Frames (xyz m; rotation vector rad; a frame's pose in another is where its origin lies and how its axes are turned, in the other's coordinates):
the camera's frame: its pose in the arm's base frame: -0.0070 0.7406 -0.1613 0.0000 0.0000 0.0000
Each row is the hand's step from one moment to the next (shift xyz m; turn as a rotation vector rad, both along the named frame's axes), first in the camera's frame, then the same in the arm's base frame.
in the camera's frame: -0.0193 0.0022 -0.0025 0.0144 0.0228 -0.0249
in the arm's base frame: -0.0193 0.0022 -0.0025 0.0144 0.0228 -0.0249
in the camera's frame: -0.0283 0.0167 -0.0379 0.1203 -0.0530 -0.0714
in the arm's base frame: -0.0283 0.0167 -0.0379 0.1203 -0.0530 -0.0714
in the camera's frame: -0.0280 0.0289 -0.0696 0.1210 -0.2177 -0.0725
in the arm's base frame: -0.0280 0.0289 -0.0696 0.1210 -0.2177 -0.0725
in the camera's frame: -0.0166 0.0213 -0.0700 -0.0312 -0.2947 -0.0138
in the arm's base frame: -0.0166 0.0213 -0.0700 -0.0312 -0.2947 -0.0138
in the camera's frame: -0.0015 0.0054 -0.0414 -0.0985 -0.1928 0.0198
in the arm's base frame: -0.0015 0.0054 -0.0414 -0.0985 -0.1928 0.0198
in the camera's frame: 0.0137 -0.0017 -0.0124 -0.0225 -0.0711 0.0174
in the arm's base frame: 0.0137 -0.0017 -0.0124 -0.0225 -0.0711 0.0174
